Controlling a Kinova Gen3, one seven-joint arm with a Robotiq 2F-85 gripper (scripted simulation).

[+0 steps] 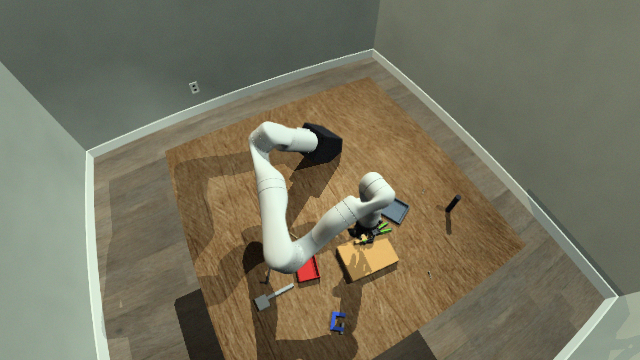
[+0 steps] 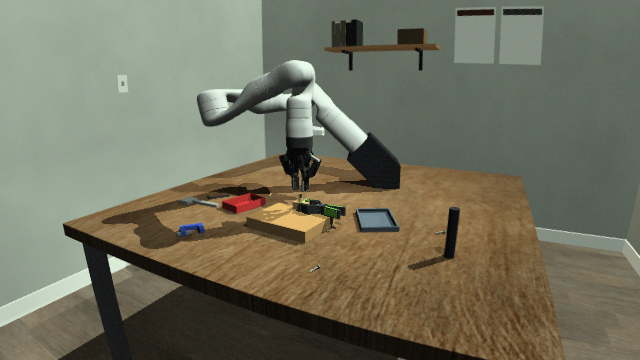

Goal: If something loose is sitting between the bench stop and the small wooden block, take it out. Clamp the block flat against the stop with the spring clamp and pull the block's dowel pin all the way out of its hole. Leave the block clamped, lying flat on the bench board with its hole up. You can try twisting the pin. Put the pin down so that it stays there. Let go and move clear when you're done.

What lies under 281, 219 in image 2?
A tan bench board.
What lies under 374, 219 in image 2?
A blue-grey tray.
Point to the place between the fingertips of my gripper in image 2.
300, 190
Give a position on a tan bench board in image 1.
At 362, 260
